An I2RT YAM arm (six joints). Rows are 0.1 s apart.
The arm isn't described. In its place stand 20 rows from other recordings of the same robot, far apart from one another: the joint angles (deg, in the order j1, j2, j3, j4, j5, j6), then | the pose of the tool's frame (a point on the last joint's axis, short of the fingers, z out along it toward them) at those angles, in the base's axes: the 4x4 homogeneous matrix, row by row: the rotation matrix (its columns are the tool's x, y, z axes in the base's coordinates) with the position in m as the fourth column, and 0 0 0 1 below.
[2.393 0.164 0.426 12.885 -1.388 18.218] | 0.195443 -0.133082 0.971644 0.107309; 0.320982 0.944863 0.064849 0.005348; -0.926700 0.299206 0.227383 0.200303; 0 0 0 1
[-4.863 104.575 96.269 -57.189 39.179 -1.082] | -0.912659 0.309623 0.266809 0.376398; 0.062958 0.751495 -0.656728 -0.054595; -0.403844 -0.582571 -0.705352 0.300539; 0 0 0 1
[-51.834 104.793 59.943 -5.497 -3.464 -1.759] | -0.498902 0.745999 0.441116 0.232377; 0.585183 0.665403 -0.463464 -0.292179; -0.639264 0.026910 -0.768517 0.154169; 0 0 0 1
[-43.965 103.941 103.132 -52.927 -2.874 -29.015] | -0.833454 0.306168 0.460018 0.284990; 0.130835 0.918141 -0.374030 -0.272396; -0.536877 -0.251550 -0.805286 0.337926; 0 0 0 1
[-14.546 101.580 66.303 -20.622 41.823 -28.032] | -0.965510 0.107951 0.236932 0.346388; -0.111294 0.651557 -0.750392 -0.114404; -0.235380 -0.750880 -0.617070 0.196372; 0 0 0 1
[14.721 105.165 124.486 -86.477 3.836 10.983] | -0.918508 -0.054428 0.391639 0.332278; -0.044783 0.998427 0.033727 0.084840; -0.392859 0.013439 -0.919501 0.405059; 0 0 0 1
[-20.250 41.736 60.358 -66.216 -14.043 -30.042] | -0.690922 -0.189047 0.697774 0.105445; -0.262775 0.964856 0.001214 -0.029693; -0.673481 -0.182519 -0.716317 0.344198; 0 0 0 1
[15.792 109.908 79.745 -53.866 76.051 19.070] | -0.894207 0.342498 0.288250 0.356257; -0.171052 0.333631 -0.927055 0.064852; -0.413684 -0.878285 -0.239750 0.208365; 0 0 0 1
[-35.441 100.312 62.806 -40.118 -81.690 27.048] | -0.749203 0.282628 0.599013 0.277149; 0.613908 -0.043162 0.788197 -0.154020; 0.248622 0.958258 -0.141170 0.194362; 0 0 0 1
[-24.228 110.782 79.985 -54.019 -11.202 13.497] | -0.792890 0.587834 0.160548 0.335401; 0.607866 0.781459 0.140785 -0.143348; -0.042703 0.209219 -0.976936 0.177949; 0 0 0 1
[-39.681 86.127 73.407 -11.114 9.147 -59.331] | -0.797106 0.111140 0.593524 0.268986; -0.442079 0.562137 -0.698977 -0.230519; -0.411326 -0.819543 -0.398950 0.337375; 0 0 0 1
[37.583 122.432 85.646 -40.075 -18.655 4.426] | -0.818465 -0.574037 -0.024416 0.324478; -0.537652 0.750217 0.384844 0.264099; -0.202598 0.328108 -0.922659 0.132756; 0 0 0 1
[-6.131 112.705 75.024 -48.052 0.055 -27.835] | -0.926703 -0.368462 0.073876 0.358564; -0.370070 0.928961 -0.008901 -0.038550; -0.065349 -0.035588 -0.997228 0.145473; 0 0 0 1
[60.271 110.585 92.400 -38.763 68.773 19.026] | -0.413252 0.076608 0.907389 0.232977; -0.485640 0.824381 -0.290774 0.341055; -0.770310 -0.560827 -0.303473 0.268359; 0 0 0 1
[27.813 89.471 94.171 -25.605 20.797 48.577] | -0.315896 0.142159 0.938084 0.321690; 0.625903 0.774284 0.093434 0.155411; -0.713060 0.616665 -0.333571 0.419083; 0 0 0 1
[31.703 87.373 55.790 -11.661 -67.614 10.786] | -0.717274 -0.650442 -0.249886 0.247989; -0.359278 0.037963 0.932458 0.191870; -0.597024 0.758607 -0.260919 0.240036; 0 0 0 1
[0.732 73.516 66.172 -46.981 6.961 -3.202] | -0.814243 0.012530 0.580389 0.259548; -0.065852 0.991320 -0.113788 -0.000998; -0.576777 -0.130871 -0.806350 0.306022; 0 0 0 1
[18.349 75.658 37.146 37.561 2.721 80.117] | -0.268103 -0.030719 0.962900 0.278840; 0.947841 0.170439 0.269347 0.090702; -0.172389 0.984889 -0.016579 0.261848; 0 0 0 1
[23.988 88.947 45.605 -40.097 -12.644 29.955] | -0.995885 0.089712 0.012871 0.222439; 0.090122 0.965246 0.245313 0.107510; 0.009584 0.245463 -0.969359 0.144913; 0 0 0 1
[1.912 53.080 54.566 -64.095 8.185 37.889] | -0.680412 0.570578 0.459871 0.155115; 0.585502 0.800646 -0.127097 0.000107; -0.440712 0.182777 -0.878843 0.293906; 0 0 0 1
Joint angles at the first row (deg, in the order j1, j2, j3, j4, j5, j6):
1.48 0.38 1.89 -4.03 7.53 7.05
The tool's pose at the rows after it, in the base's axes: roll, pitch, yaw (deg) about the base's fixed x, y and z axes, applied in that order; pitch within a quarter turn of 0, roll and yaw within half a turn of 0; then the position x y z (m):
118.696 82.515 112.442 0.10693 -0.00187 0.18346
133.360 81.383 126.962 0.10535 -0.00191 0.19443
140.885 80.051 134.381 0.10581 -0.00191 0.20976
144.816 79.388 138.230 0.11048 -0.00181 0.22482
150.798 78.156 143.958 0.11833 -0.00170 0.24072
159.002 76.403 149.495 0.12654 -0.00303 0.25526
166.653 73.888 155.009 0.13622 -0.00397 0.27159
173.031 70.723 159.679 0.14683 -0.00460 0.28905
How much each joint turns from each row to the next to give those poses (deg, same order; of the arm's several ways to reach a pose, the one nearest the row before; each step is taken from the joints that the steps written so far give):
0.02 0.66 1.99 -2.43 0.00 0.00
0.00 2.23 3.45 -3.56 0.00 0.02
-0.02 3.67 4.13 -2.28 -0.04 0.26
-0.01 4.70 3.63 0.12 0.02 -0.02
0.00 5.68 4.20 -0.20 0.15 -0.06
0.01 5.29 4.39 -1.58 2.52 0.02
-0.01 5.60 5.31 -2.86 1.94 0.00
0.00 5.64 6.06 -4.09 1.48 -0.03

